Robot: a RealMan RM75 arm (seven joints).
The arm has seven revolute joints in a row. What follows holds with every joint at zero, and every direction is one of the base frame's.
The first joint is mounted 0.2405 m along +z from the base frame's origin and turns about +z.
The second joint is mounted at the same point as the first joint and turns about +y.
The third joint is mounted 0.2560 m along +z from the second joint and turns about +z.
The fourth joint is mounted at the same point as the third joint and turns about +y.
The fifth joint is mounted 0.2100 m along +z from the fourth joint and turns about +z.
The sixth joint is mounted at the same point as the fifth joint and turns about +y.
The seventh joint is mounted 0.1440 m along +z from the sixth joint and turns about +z.
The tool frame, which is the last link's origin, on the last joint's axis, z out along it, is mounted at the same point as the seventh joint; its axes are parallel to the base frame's.
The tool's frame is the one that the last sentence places.
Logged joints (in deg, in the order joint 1, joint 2, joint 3, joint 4, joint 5, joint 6, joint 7), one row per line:
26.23, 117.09, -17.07, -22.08, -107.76, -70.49, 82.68
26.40, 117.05, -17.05, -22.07, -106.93, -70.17, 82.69
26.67, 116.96, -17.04, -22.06, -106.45, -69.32, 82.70
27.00, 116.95, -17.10, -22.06, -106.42, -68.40, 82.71
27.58, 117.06, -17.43, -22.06, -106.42, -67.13, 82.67
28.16, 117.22, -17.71, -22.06, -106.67, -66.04, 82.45
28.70, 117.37, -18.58, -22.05, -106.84, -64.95, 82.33
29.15, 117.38, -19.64, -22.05, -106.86, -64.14, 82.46
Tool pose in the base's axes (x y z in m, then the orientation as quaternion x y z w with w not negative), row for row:
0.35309, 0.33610, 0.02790, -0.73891, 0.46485, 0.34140, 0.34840
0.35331, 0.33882, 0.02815, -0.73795, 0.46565, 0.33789, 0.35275
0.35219, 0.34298, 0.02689, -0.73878, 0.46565, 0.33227, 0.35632
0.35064, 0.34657, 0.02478, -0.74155, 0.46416, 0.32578, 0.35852
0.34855, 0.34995, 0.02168, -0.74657, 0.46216, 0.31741, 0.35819
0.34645, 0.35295, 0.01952, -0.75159, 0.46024, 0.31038, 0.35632
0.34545, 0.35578, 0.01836, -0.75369, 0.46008, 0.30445, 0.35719
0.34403, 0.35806, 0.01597, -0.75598, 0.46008, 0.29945, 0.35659
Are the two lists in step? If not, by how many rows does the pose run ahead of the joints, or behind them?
The pose runs 2 rows ahead of the joints: the pose in row i belongs to the joints in row i + 2.
